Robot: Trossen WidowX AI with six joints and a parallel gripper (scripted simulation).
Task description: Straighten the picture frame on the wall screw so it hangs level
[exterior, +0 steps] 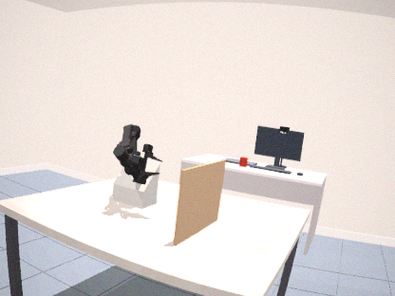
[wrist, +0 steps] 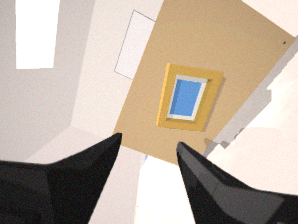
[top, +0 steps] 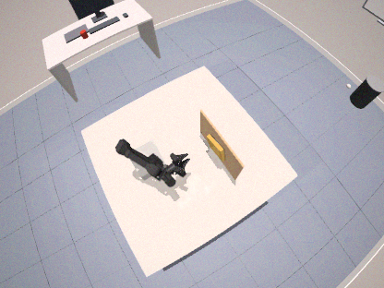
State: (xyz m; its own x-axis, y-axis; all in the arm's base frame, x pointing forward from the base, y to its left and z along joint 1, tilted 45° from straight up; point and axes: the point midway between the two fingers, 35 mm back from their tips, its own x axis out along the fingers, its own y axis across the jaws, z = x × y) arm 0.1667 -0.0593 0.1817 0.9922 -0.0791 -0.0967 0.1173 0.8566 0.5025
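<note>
Now: gripper tip 20 cm short of the picture frame, 9 cm above it and 4 cm to the left of it. The rest, counted from my gripper tip: wall board (21 cm ahead, 10 cm below, 4 cm to the right).
</note>
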